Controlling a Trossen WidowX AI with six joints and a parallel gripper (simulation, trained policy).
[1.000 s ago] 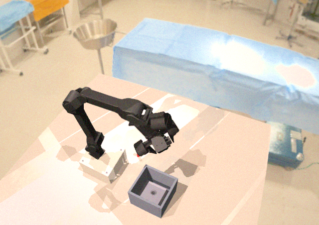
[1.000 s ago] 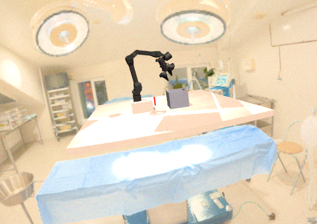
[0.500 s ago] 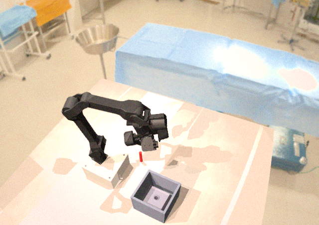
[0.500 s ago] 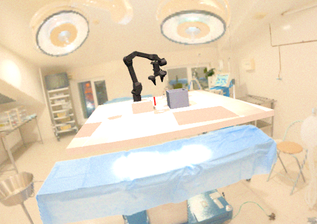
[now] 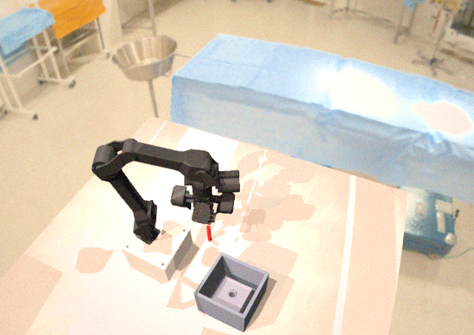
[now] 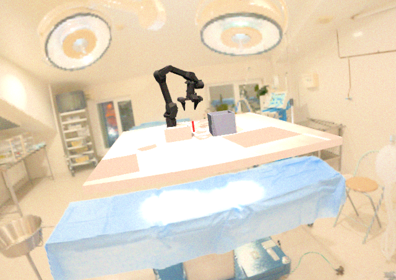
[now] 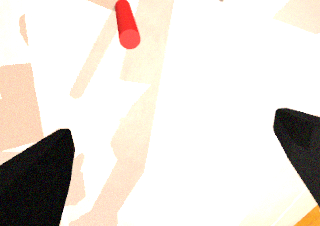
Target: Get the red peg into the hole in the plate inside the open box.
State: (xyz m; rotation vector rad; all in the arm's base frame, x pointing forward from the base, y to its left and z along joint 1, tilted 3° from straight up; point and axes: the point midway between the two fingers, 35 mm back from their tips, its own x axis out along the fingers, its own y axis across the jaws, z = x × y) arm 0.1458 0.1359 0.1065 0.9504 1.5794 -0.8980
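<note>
The red peg is 10 mm ahead of my gripper tip and 120 mm below it. The rest, counted from my gripper tip: plate: 200 mm ahead, 160 mm to the right, 120 mm below.
</note>
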